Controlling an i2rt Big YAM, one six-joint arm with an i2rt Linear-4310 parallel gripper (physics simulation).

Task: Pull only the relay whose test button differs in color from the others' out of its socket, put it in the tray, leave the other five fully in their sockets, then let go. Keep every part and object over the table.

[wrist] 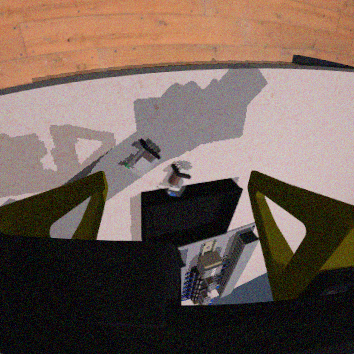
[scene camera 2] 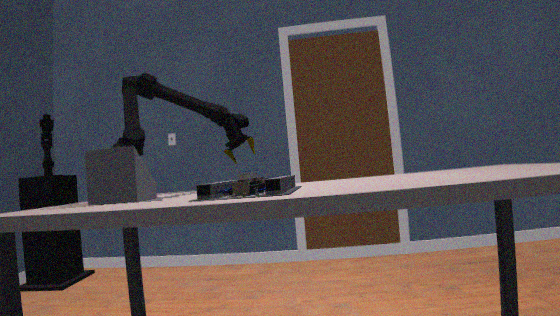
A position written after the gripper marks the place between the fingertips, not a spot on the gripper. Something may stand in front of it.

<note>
In view: the gripper (wrist: pixel 177 178) and a relay (wrist: pixel 143 155).
Scene camera 2 does not show the relay, which is hidden by a tan block.
</note>
